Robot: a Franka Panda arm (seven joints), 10 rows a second.
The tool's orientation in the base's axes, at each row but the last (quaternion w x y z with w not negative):
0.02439 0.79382 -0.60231 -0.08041
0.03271 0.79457 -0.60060 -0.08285
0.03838 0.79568 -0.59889 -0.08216
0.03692 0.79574 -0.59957 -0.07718
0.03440 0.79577 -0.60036 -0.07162
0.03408 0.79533 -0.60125 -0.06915
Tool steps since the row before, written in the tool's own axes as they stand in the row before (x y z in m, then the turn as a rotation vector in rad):
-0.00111 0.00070 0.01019 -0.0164 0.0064 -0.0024
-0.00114 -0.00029 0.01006 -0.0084 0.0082 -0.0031
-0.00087 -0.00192 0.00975 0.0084 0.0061 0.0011
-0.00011 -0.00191 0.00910 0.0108 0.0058 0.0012
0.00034 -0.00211 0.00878 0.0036 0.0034 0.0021
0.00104 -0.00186 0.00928 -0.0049 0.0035 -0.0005
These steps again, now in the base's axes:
-0.00256 0.00147 -0.00984 -0.0100 0.0139 0.0048
-0.00175 0.00165 -0.00984 -0.0095 0.0056 0.0051
-0.00014 0.00174 -0.00982 -0.0037 -0.0097 -0.0008
0.00026 0.00094 -0.00925 -0.0028 -0.0119 -0.0012
0.00073 0.00053 -0.00899 -0.0026 -0.0043 -0.0019
0.00065 -0.00022 -0.00950 -0.0046 0.0037 0.0013

